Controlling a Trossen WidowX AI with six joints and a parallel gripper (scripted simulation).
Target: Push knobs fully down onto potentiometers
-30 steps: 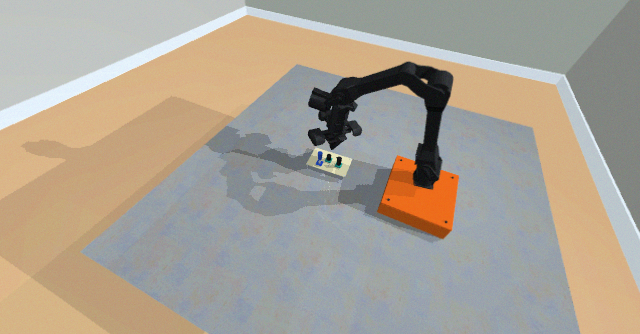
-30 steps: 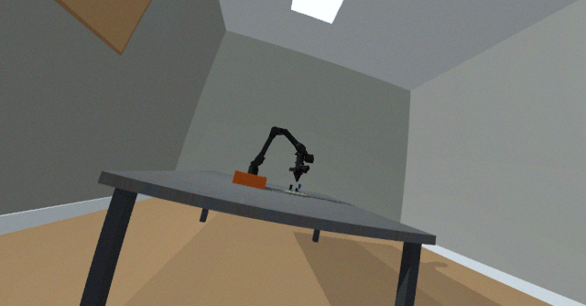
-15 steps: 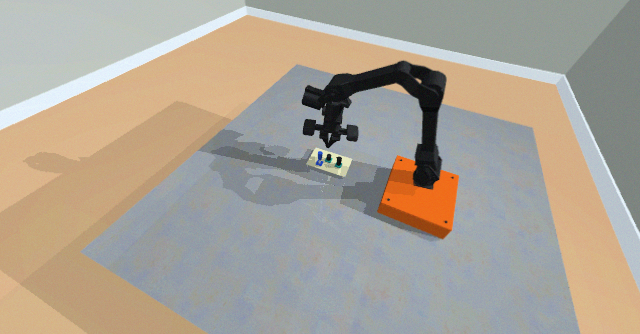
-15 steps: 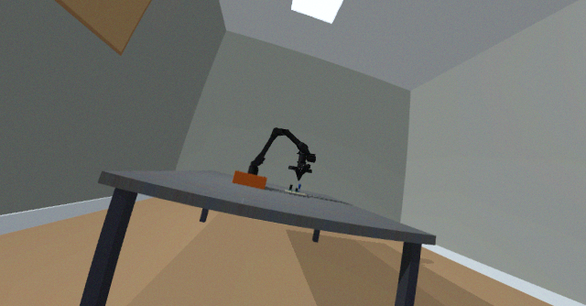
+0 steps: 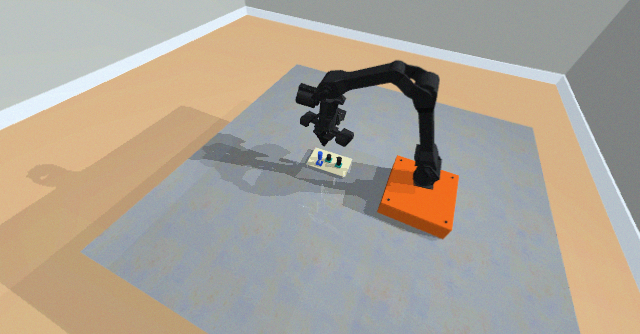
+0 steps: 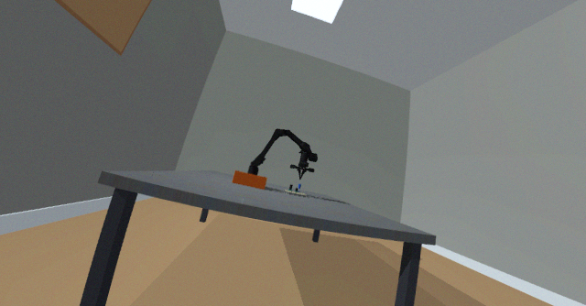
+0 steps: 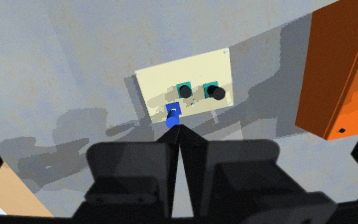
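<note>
Right now the blue knob is 5 cm below my gripper tip, 1 cm to the left of it and 1 cm ahead of it. Round my gripper tip: black knob: 7 cm below, 6 cm behind, 1 cm to the right.
</note>
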